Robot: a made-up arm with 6 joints.
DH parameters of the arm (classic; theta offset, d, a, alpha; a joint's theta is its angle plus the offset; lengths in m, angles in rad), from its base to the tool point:
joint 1: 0 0.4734 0 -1.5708
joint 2: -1.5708 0 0.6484 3.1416
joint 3: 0 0 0 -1.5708
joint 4: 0 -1.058 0 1.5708
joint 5: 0 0.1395 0 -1.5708
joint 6: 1.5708 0 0 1.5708
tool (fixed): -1.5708 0 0 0
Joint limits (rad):
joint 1: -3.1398..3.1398
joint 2: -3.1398..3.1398
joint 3: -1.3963..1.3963
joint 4: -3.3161..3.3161
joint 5: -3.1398..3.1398
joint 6: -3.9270..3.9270
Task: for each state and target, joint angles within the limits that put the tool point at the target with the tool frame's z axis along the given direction. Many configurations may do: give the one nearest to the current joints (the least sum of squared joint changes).
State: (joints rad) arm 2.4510 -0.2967 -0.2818 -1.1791 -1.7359 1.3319
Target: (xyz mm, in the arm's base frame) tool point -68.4 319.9 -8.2 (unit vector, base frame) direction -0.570 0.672 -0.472
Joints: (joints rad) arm 1.9289 0.4506 -0.9584 -1.2191 -1.6113 0.9271
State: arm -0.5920 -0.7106 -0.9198 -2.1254 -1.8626 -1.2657
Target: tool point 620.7 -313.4 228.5 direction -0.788 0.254 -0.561
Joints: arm -0.4529 0.1546 -0.6935 -1.4977 -1.9198 -1.7003
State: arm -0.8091 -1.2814 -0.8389 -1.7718 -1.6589 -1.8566
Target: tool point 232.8 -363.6 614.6 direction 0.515 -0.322 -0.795
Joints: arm -1.0939 -1.3780 -1.2364 -1.8611 -1.6946 -1.1505
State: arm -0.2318 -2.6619 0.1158 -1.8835 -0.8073 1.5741
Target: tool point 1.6 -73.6 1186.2 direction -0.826 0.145 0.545
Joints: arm 0.3033 -1.8229 -0.7460 -1.0391 -0.7663 1.3871
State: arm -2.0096 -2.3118 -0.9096 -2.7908 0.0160 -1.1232
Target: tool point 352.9 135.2 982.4 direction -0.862 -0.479 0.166
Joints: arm -2.5131 -2.5931 -0.9036 -2.3507 -0.0623 -0.6702
